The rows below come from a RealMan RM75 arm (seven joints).
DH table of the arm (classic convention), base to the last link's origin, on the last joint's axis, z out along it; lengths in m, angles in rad. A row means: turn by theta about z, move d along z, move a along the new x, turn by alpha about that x. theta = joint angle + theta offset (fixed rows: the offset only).
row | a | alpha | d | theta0
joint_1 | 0 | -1.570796 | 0.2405 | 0
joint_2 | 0 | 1.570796 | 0 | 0
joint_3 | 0 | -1.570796 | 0.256 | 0
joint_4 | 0 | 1.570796 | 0 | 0
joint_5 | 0 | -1.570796 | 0.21 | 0
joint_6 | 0 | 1.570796 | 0 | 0
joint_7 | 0 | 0 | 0.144 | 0
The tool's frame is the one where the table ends.
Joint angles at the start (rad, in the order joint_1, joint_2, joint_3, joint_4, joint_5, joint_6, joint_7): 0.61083, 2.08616, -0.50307, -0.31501, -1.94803, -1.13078, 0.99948
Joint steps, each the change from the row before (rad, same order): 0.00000, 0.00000, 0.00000, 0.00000, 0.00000, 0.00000, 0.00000; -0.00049, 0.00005, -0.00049, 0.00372, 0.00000, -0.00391, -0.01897; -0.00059, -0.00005, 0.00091, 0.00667, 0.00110, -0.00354, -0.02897; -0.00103, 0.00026, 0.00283, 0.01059, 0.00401, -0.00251, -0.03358; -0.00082, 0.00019, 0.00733, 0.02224, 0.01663, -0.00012, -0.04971; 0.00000, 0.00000, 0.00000, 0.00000, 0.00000, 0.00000, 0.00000; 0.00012, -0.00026, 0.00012, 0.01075, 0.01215, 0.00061, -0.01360; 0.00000, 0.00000, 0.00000, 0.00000, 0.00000, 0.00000, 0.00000; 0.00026, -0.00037, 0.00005, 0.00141, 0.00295, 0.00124, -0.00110
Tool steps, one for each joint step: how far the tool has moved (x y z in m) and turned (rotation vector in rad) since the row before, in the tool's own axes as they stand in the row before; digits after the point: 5 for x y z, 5 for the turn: 0.00000, 0.00000, 0.00000, 0.00000, 0.00000, 0.00000; 0.00052, 0.00134, 0.00017, -0.00534, -0.00121, -0.01569; 0.00085, 0.00165, 0.00024, -0.00489, -0.00227, -0.02202; 0.00128, 0.00212, 0.00039, -0.00308, -0.00444, -0.02060; 0.00156, 0.00291, 0.00099, 0.00337, -0.01330, -0.01956; 0.00000, 0.00000, 0.00000, 0.00000, 0.00000, 0.00000; 0.00030, 0.00119, 0.00066, 0.00232, -0.00720, 0.00045; 0.00000, 0.00000, 0.00000, 0.00000, 0.00000, 0.00000; -0.00009, -0.00025, 0.00005, 0.00213, -0.00112, 0.00093
